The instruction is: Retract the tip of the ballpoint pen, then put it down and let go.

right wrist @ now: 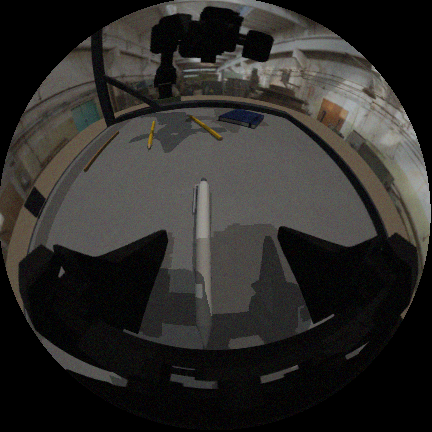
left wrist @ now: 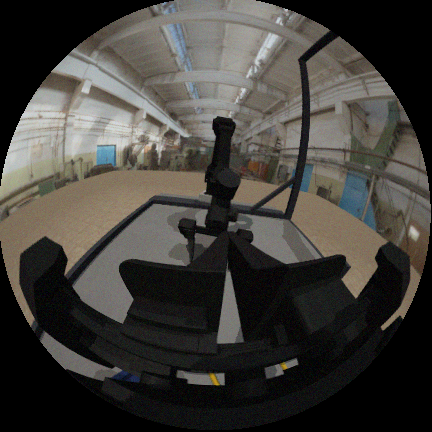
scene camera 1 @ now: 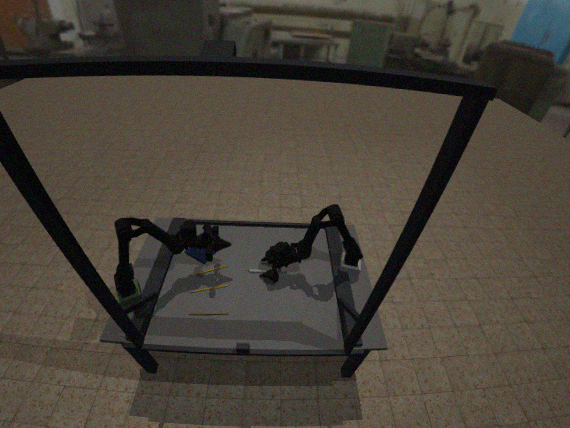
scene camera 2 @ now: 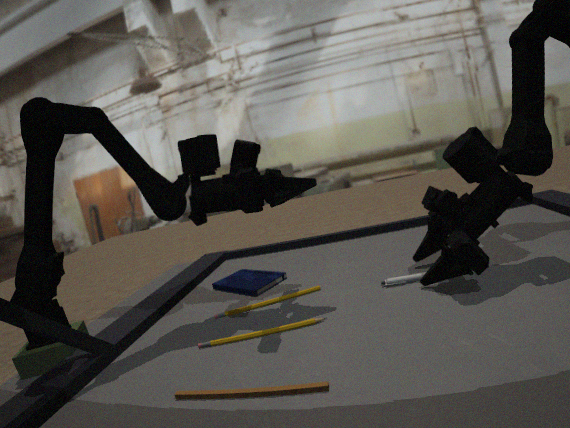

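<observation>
A white ballpoint pen lies on the grey table. In the right wrist view its grey button end and clip point away from the gripper. Its tip end lies in shadow towards the gripper's palm, and I cannot tell whether the tip is out. My right gripper is open and tilted low over the pen, with the pen between its spread fingers, nearer one finger. My left gripper is shut and empty, raised above the table, away from the pen.
A dark blue book, two yellow pencils and an orange-brown stick lie left of the pen in both scene views. Dark frame posts rise beside the table.
</observation>
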